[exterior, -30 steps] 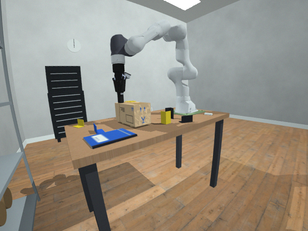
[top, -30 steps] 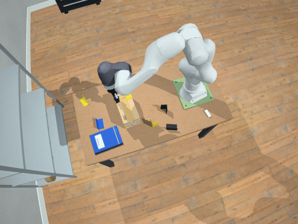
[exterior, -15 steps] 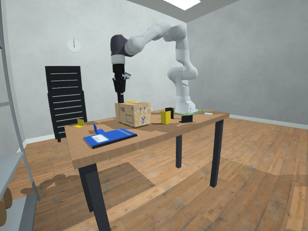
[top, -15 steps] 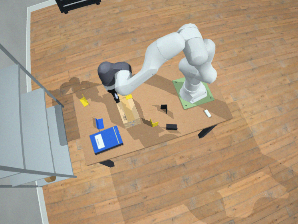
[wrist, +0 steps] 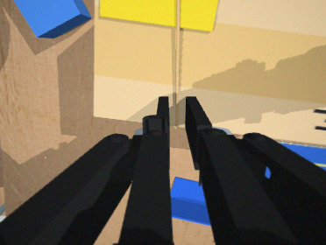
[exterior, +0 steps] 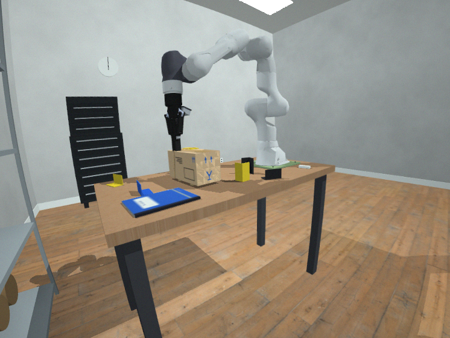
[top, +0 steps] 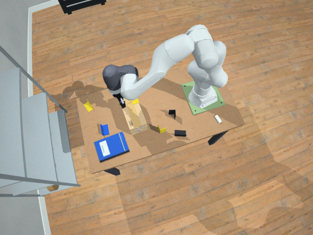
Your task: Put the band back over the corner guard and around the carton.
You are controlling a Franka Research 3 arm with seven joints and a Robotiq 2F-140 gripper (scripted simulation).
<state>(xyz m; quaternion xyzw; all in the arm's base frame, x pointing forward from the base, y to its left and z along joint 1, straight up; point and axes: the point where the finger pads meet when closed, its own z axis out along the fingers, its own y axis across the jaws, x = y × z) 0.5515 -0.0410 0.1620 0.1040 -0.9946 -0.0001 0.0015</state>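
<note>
Right now the cardboard carton is 5 cm behind my hand, 5 cm to the left of it and 10 cm below it. Round my hand: blue block: 8 cm behind, 17 cm to the right, 15 cm below; white block: 64 cm behind, 25 cm to the left, 17 cm below; blue corner guard: 19 cm ahead, 8 cm to the left, 16 cm below.
</note>
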